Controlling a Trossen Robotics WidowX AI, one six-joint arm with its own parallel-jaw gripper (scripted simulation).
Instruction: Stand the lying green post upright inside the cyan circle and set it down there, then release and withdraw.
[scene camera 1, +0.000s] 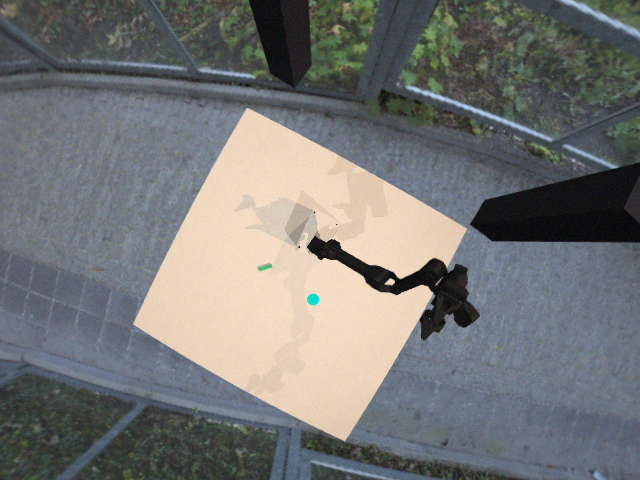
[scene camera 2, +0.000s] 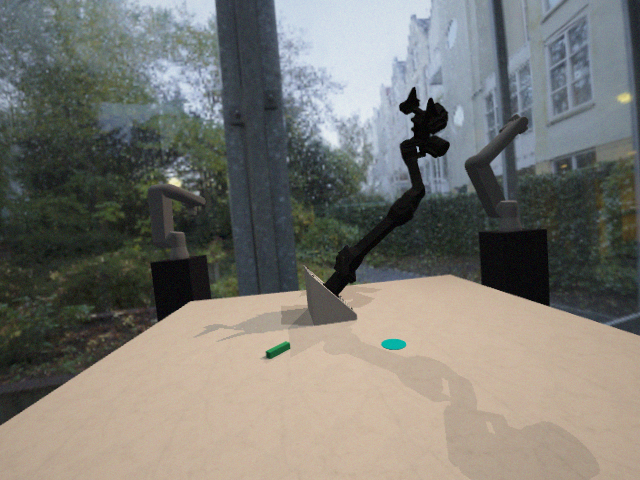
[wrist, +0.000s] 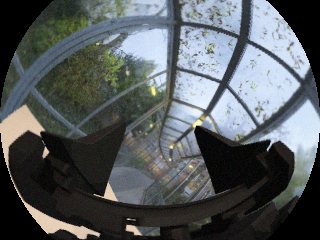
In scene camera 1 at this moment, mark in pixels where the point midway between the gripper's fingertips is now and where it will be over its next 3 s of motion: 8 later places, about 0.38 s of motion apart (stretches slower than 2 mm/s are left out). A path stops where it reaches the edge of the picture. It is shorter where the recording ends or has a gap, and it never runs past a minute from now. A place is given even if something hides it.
The gripper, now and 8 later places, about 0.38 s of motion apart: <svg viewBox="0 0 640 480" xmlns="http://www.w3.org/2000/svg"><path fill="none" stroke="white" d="M428 332L426 328L408 311L369 298L306 284L245 279L211 279L201 282L210 281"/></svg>
